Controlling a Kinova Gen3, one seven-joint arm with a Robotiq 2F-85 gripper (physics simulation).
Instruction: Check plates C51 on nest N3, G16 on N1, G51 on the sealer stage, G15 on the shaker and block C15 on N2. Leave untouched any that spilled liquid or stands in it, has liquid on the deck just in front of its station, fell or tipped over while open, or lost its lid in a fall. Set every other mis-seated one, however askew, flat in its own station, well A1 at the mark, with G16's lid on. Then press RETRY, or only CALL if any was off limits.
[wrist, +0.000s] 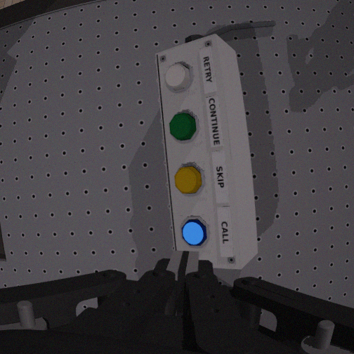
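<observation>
The white button panel stands in the middle of the wrist view. Its RETRY button (177, 76) is white and at the far end. The CALL button (194, 232) is at the near end, with a bright light-blue top and a darker blue side. My gripper (185, 267) is shut and empty, with its fingertips just below the CALL button in the view and apart from it, above the panel's near end. The plates, the block, the nests, the sealer and the shaker do not show in this view.
Between them on the panel are a green CONTINUE button (183, 125) and a yellow SKIP button (188, 179). The panel stands on a grey perforated deck (75, 150). A dark cable (250, 25) runs from its far end. A dark edge crosses the top left.
</observation>
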